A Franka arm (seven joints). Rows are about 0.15 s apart.
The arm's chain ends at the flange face. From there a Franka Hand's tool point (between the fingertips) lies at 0.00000 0.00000 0.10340 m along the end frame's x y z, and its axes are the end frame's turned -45 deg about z.
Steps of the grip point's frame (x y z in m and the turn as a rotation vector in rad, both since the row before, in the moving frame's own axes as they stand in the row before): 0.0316, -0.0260, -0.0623, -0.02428, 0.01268, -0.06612; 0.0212, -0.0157, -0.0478, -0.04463, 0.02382, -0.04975; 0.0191, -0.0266, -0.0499, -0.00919, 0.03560, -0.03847; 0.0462, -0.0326, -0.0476, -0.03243, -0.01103, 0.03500; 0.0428, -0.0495, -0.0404, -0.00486, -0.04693, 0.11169; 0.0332, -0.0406, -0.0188, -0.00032, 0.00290, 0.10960; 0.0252, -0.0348, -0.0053, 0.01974, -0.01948, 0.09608; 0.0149, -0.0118, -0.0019, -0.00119, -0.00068, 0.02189
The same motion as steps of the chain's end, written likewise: 0.0012, -0.0415, -0.0623, -0.00820, 0.02613, -0.06612; -0.0011, -0.0275, -0.0477, -0.01471, 0.04840, -0.04975; -0.0085, -0.0303, -0.0498, 0.01867, 0.03167, -0.03847; 0.0081, -0.0589, -0.0475, -0.03073, 0.01513, 0.03500; -0.0015, -0.0689, -0.0403, -0.03662, -0.02975, 0.11169; -0.0055, -0.0520, -0.0188, 0.00182, 0.00228, 0.10960; -0.0039, -0.0423, -0.0053, 0.00018, -0.02773, 0.09608; 0.0022, -0.0190, -0.0019, -0.00132, 0.00036, 0.02189
